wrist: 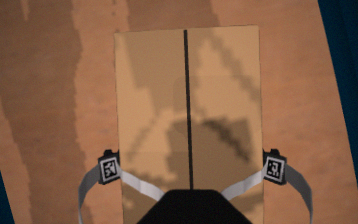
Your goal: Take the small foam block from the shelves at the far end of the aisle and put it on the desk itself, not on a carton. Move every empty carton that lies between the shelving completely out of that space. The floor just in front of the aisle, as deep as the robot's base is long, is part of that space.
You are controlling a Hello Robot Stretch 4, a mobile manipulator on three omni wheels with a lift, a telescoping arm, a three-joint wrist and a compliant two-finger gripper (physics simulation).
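Places are measured from the robot's base along level axes (x ahead, y left, z up), in millimetres.
Pixels of known places: hand, tool point: [190,157].
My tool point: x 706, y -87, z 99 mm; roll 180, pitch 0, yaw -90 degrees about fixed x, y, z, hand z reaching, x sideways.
Behind a point stands the place of what it marks.
A light brown carton [150,95] {y -54, x 771, z 152 mm} with a dark seam down its top fills the middle of the wrist view, seen from above. Its far edge shows near the top of the view, and its near end is partly hidden by the dark gripper body. My gripper [191,167] {y -87, x 706, z 99 mm} is shut on the carton, with one fingertip against its left side and one against its right side. The contact faces of the fingertips are hidden at the carton's edges. Whether the carton rests on the floor or is raised cannot be told. The small foam block and the desk do not show in this view.
The reddish-brown floor [295,100] {y -264, x 770, z -28 mm} shows around the carton, with shadows across it. A dark blue shelving side [347,65] {y -328, x 822, z 3 mm} runs along the right edge of the view. Another blue strip [3,207] {y 243, x 584, z -15 mm} shows at the lower left corner.
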